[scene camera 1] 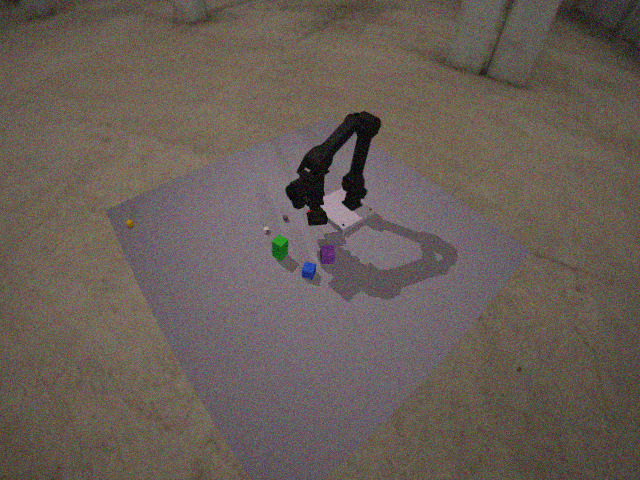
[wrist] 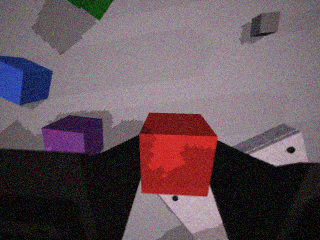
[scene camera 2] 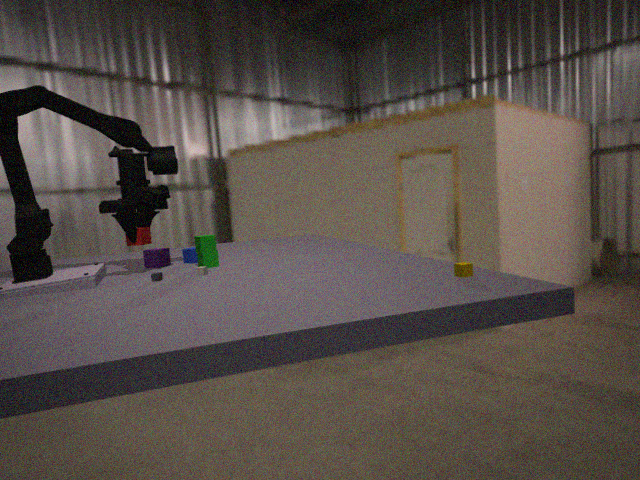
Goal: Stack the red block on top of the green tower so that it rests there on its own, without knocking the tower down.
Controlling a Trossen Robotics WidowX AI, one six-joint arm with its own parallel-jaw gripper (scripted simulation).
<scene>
My gripper holds a red block. Further things: a purple block.
My gripper is seen too in the wrist view.
</scene>
